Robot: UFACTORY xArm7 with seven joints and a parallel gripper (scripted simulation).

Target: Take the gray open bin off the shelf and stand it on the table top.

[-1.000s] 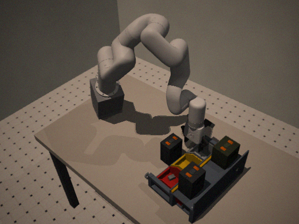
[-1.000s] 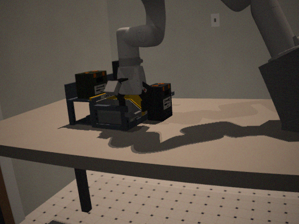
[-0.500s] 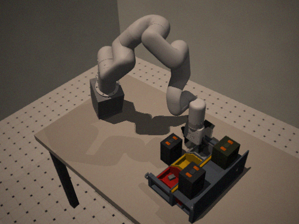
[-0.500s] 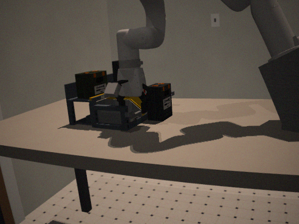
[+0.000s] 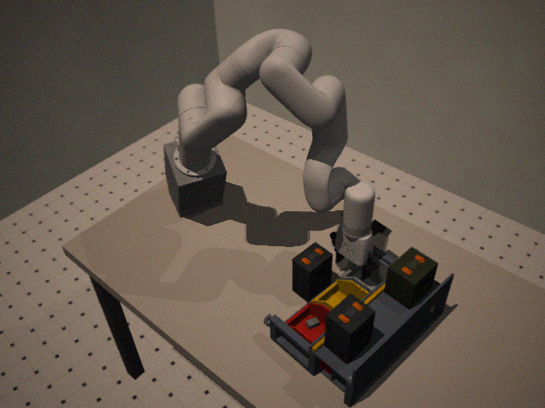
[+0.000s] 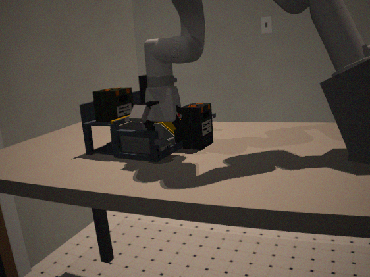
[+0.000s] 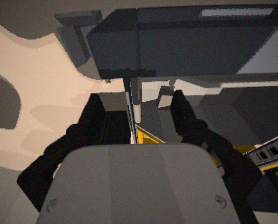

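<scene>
Right now the gray open bin is 80 mm ahead of my hand and 10 mm below it. From my hand the other things lie so: yellow bin 120 mm to the right, 80 mm ahead, 10 mm below; red bin 230 mm to the right, 70 mm ahead, 10 mm below; dark box 100 mm to the right, 60 mm behind, 20 mm above.
</scene>
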